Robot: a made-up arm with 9 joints. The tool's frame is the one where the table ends.
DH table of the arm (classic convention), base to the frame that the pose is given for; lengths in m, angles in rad. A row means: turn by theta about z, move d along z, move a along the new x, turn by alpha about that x. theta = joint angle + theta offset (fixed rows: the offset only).
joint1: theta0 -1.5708  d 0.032  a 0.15  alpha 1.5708
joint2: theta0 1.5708  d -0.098  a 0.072  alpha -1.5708
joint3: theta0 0  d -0.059  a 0.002  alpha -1.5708
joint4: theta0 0  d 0.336  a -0.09  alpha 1.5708
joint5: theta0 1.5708  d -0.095  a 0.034  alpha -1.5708
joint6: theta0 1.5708  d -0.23  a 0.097  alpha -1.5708
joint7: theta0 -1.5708  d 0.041  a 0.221  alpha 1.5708
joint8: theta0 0  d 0.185  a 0.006  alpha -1.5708
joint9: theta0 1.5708  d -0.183  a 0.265  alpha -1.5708
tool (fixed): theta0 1.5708  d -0.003  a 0  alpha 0
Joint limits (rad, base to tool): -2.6..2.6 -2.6..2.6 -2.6..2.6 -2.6..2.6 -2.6..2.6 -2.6..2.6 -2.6..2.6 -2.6..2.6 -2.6..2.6
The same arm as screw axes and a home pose.
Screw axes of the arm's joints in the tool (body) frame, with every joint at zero. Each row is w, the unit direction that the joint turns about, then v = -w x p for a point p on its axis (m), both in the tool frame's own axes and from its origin. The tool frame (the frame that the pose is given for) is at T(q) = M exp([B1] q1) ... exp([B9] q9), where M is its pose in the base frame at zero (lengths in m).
B1: w -0.000007 -0.000007 1 v 0.4810 0.6100 0.0000
B2: w -1 -0.000007 -0.000007 v 0.0000 -0.0160 0.3310
B3: w -0.000007 1 0.000007 v -0.0880 0.0000 -0.5120
B4: w 1 0.000007 0.000007 v 0.0000 0.0900 -0.2720
B5: w -0.000007 1 0.000007 v 0.0000 0.0000 -0.1760
B6: w 0.000007 0.000007 -1 v -0.1770 -0.1420 0.0000
B7: w -1 -0.000007 -0.000007 v 0.0000 -0.2300 0.0800
B8: w -0.000007 1 0.000007 v -0.0090 0.0000 -0.1830
B9: w -1 -0.000007 -0.000007 v 0.0000 -0.0030 0.2650
M =
1 0.000007 0.000007 0.6100
-0.000007 1 0.000007 -0.4810
-0.000007 -0.000007 1 0.0160
0 0 0 1
Joint limits (deg, base to tool): -148.97..148.97 -148.97..148.97 -148.97..148.97 -148.97..148.97 -148.97..148.97 -148.97..148.97 -148.97..148.97 -148.97..148.97 -148.97..148.97

